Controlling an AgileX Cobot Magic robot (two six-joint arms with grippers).
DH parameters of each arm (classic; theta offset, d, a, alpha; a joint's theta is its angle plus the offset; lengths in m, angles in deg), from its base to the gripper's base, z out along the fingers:
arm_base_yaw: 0 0.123 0 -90
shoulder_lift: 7.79 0 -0.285 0
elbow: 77.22 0 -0.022 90
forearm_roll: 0 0.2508 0 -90
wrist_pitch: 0 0 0.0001 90
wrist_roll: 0 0.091 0 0
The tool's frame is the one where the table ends.
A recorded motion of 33 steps. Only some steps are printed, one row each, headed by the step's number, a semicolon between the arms.
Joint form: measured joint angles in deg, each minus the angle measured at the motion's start. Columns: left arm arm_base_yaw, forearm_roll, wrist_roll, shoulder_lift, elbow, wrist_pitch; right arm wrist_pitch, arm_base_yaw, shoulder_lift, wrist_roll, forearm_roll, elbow.
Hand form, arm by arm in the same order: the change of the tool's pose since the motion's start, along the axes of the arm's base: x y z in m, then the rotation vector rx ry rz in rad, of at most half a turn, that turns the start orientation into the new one. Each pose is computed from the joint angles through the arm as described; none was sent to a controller.
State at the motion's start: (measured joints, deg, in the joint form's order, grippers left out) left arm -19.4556 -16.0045 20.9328 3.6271 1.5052 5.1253; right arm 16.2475 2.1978 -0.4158 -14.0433 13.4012 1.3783
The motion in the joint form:
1: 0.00 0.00 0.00 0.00 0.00 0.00; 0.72 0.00 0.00 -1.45 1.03 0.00
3: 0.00 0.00 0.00 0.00 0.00 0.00; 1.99 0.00 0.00 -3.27 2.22 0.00
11: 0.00 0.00 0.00 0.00 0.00 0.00; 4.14 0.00 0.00 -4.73 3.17 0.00
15: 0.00 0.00 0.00 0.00 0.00 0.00; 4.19 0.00 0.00 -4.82 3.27 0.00
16: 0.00 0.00 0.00 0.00 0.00 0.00; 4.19 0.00 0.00 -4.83 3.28 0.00
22: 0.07 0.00 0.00 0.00 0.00 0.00; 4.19 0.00 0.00 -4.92 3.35 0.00
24: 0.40 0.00 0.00 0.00 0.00 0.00; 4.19 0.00 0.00 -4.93 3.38 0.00
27: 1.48 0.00 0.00 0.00 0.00 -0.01; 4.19 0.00 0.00 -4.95 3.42 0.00
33: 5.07 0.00 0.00 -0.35 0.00 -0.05; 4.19 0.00 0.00 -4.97 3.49 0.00
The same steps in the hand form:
1: 0.0000 0.0000 0.0000 0.0000 0.0000 0.0000; -0.0003 0.0007 -0.0010 -0.0074 0.0102 0.0096
3: 0.0000 0.0000 0.0000 0.0000 0.0000 0.0000; -0.0008 0.0017 -0.0027 -0.0186 0.0287 0.0239
11: 0.0000 0.0000 0.0000 0.0000 0.0000 0.0000; -0.0018 0.0031 -0.0057 -0.0285 0.0620 0.0420
15: 0.0000 0.0000 0.0000 0.0000 0.0000 0.0000; -0.0018 0.0032 -0.0058 -0.0283 0.0627 0.0428
16: 0.0000 0.0000 0.0000 0.0000 0.0000 0.0000; -0.0018 0.0032 -0.0058 -0.0283 0.0626 0.0429
22: 0.0000 0.0001 0.0000 0.0000 0.0000 0.0012; -0.0018 0.0032 -0.0058 -0.0286 0.0625 0.0434
24: 0.0002 0.0004 0.0000 0.0000 0.0000 0.0070; -0.0018 0.0032 -0.0058 -0.0283 0.0625 0.0435
27: 0.0006 0.0015 0.0000 -0.0001 -0.0002 0.0259; -0.0018 0.0032 -0.0058 -0.0279 0.0624 0.0436
33: 0.0014 0.0053 0.0005 -0.0020 -0.0066 0.0887; -0.0018 0.0033 -0.0058 -0.0270 0.0624 0.0438

